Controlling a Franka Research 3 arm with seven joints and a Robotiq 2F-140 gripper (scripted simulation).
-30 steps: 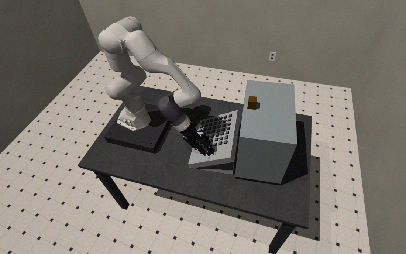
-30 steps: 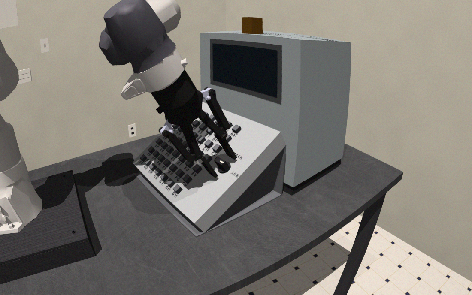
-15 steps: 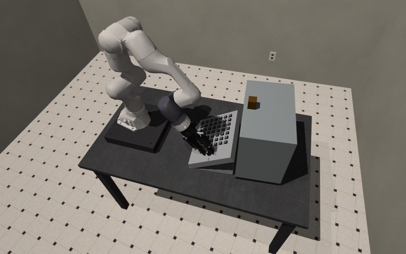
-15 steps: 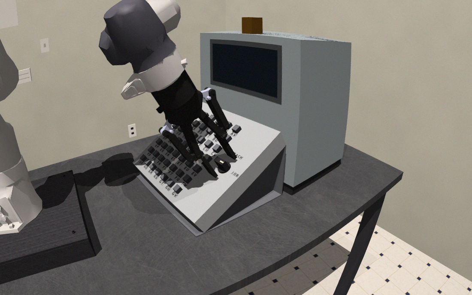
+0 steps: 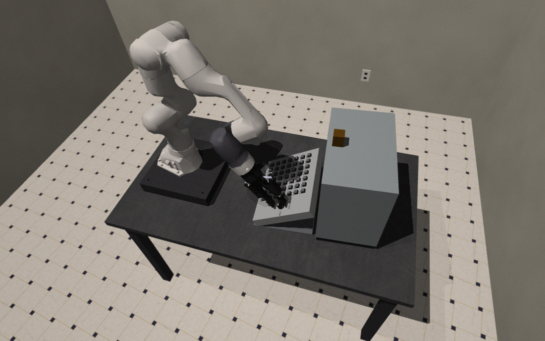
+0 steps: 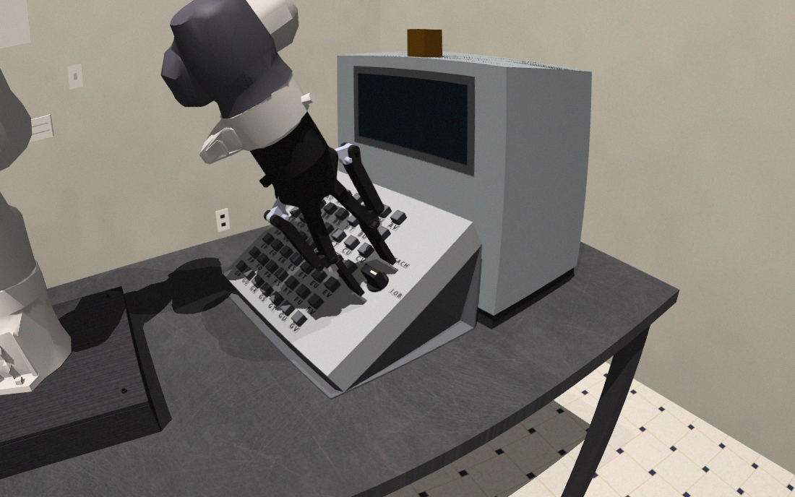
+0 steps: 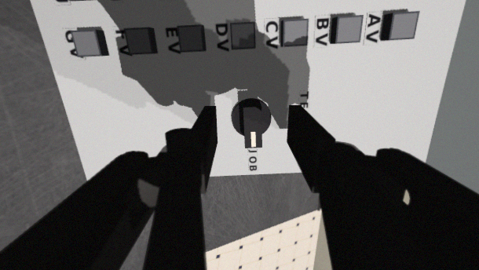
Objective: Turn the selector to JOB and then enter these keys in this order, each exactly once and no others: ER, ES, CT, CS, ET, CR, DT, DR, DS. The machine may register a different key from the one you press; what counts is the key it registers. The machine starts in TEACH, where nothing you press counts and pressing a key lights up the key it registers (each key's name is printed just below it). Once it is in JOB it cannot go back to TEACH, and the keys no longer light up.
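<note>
Now: the black selector knob 20 mm ahead of my hand and 30 mm below it. From my hand the other things lie so: grey keypad console (30 mm ahead, 120 mm to the left, 80 mm below).
</note>
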